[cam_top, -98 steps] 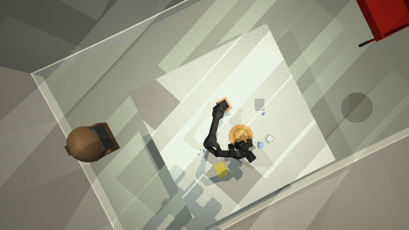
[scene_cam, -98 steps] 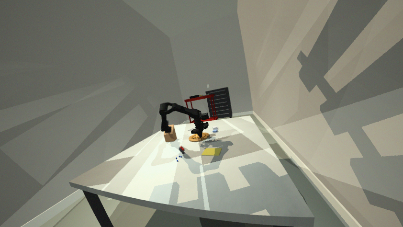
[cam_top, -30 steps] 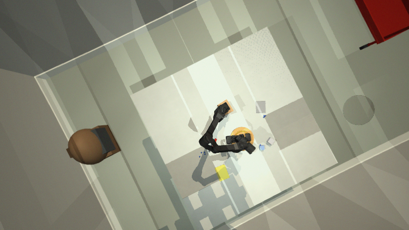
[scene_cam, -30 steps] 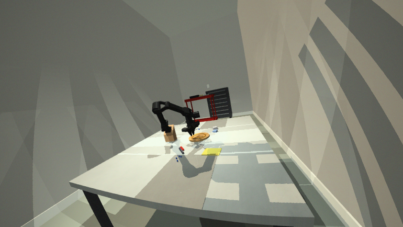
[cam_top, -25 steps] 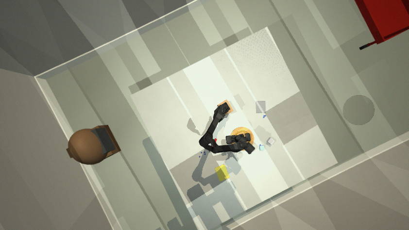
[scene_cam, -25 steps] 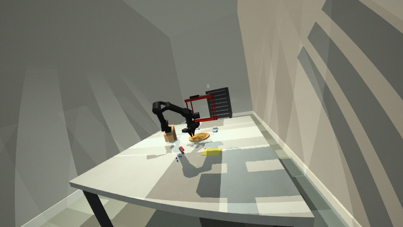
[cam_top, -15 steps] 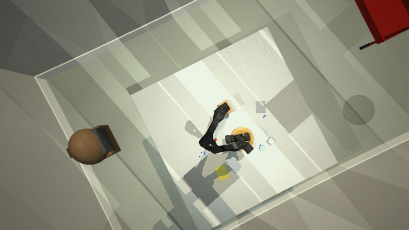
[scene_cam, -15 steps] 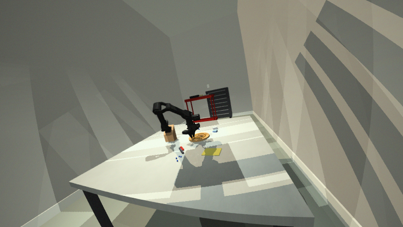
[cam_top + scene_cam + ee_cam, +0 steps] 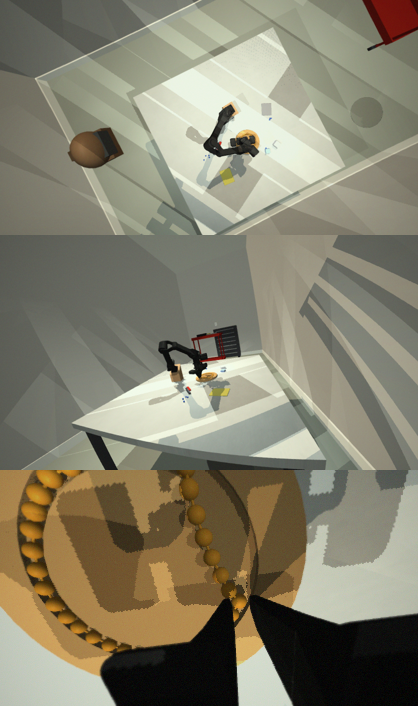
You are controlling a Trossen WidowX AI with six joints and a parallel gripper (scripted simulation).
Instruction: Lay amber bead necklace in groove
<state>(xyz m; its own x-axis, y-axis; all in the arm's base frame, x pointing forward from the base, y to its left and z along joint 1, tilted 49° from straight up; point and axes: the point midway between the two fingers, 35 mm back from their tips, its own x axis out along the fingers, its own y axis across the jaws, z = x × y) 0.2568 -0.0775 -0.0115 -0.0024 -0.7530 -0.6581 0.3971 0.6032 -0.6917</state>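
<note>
Right now my gripper tip is 5 cm short of the round bead board, 4 cm to the right of it and 1 cm above it. Also, from my gripper tip: light blue cube 20 cm ahead, 15 cm to the left, 1 cm below; red-handled tool 4 cm behind, 19 cm to the right, 1 cm below; white cube 19 cm ahead, 24 cm to the left.
</note>
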